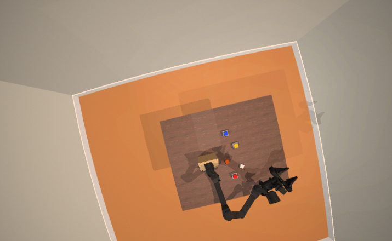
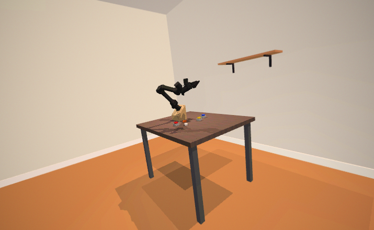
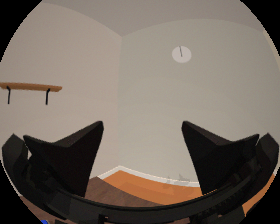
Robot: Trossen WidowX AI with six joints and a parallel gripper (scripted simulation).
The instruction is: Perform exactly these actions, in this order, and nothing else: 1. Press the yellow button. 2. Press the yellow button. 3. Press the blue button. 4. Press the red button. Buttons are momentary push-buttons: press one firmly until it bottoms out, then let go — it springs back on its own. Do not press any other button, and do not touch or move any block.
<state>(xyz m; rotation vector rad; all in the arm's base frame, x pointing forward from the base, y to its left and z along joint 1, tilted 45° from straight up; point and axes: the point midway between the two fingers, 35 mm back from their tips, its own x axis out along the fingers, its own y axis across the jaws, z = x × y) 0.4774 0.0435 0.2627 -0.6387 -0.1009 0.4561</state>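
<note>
The yellow button lies 41 cm below my gripper tip, 18 cm behind it and 16 cm to the left of it. Also, from my gripper tip: red button: 41 cm below, 29 cm behind, 10 cm to the right; then orange block: 43 cm below, 30 cm behind, 5 cm to the left; then white block: 43 cm below, 19 cm behind, 5 cm to the right.
</note>
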